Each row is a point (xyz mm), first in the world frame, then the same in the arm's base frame.
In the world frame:
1: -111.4 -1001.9 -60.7
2: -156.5 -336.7 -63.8
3: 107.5 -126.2 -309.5
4: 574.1 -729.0 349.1
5: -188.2 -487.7 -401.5
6: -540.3 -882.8 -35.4
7: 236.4 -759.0 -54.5
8: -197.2 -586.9 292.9
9: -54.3 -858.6 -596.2
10: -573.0 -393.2 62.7
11: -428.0 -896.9 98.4
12: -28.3 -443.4 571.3
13: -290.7 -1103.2 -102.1
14: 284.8 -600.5 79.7
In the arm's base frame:
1: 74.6 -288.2 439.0
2: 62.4 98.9 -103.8
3: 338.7 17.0 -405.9
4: 768.9 189.2 488.6
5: 26.5 -262.6 -180.3
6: -348.1 -189.0 337.8
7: 433.9 -148.6 261.6
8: 6.1 243.0 305.6
9: 143.8 -640.1 12.4
10: -357.5 177.4 -3.0
11: -237.9 -91.0 432.5
12: 179.2 549.1 359.8
13: -109.0 -377.1 488.7
14: 488.8 51.9 213.9

